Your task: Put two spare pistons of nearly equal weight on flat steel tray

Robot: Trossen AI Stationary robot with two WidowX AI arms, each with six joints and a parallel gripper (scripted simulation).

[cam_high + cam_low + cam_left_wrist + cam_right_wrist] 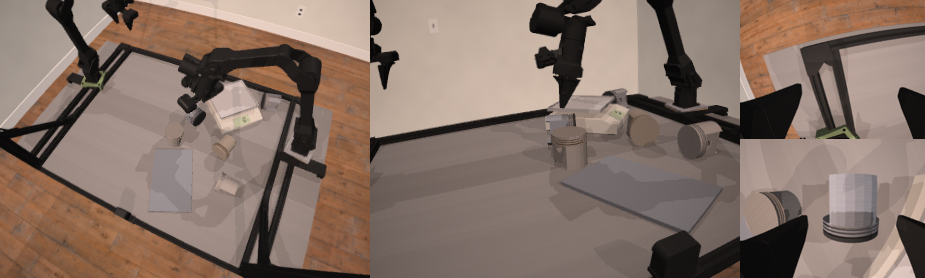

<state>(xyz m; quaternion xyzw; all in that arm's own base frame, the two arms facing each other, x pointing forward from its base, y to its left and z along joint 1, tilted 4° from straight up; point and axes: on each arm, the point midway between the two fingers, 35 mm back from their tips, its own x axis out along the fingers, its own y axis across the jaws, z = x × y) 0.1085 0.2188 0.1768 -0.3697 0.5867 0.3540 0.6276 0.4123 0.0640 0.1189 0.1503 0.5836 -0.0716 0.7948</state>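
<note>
The dark piston is 10 mm behind my right hand, 10 mm to the left of it and 90 mm below it. Round my right hand: weighing scale (110 mm ahead, 110 mm to the right, 90 mm below); flat steel tray (280 mm behind, 10 mm to the right, 120 mm below).
</note>
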